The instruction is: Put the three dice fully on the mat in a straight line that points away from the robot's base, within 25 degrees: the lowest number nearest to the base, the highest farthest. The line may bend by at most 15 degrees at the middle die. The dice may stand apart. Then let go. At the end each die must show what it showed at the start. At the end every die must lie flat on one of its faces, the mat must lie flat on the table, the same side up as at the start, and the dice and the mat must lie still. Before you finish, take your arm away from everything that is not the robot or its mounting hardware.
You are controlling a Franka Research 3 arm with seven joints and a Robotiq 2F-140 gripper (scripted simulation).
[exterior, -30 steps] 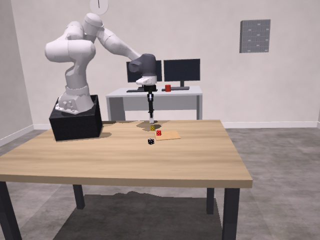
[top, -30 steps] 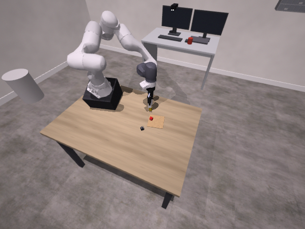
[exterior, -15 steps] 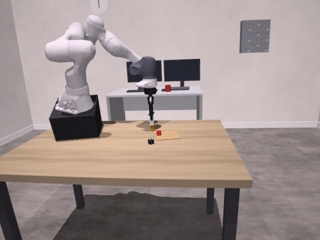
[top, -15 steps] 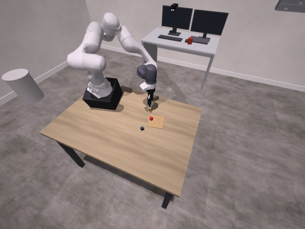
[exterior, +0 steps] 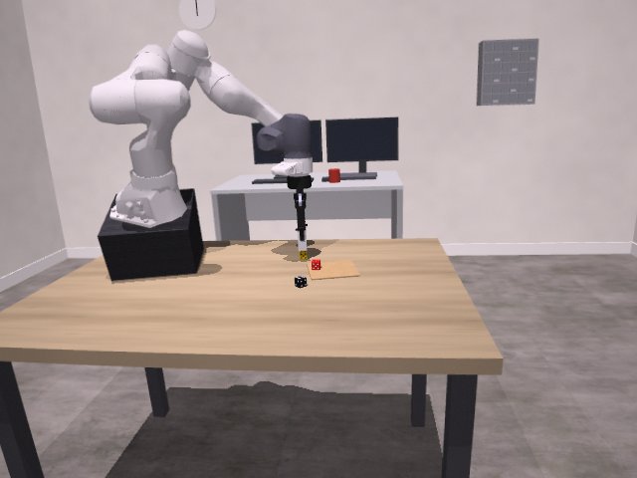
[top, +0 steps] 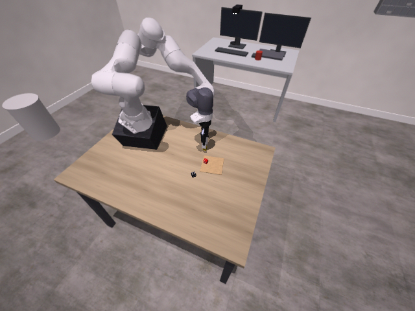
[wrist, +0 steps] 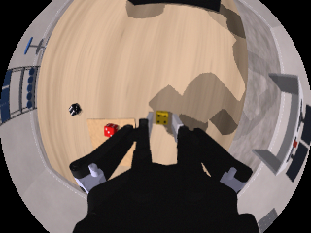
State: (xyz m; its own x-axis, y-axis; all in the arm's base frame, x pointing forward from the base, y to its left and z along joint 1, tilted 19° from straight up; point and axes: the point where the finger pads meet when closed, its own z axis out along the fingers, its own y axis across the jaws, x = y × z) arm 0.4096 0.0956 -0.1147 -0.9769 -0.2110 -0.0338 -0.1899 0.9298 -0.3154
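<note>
My gripper is now 5 cm above the yellow die. The rest, counted from my hand: black die: 4 cm ahead, 24 cm to the right, 5 cm below; then red die: 6 cm ahead, 11 cm to the right, 5 cm below; then tan mat: 11 cm ahead, 11 cm to the right, 6 cm below.
</note>
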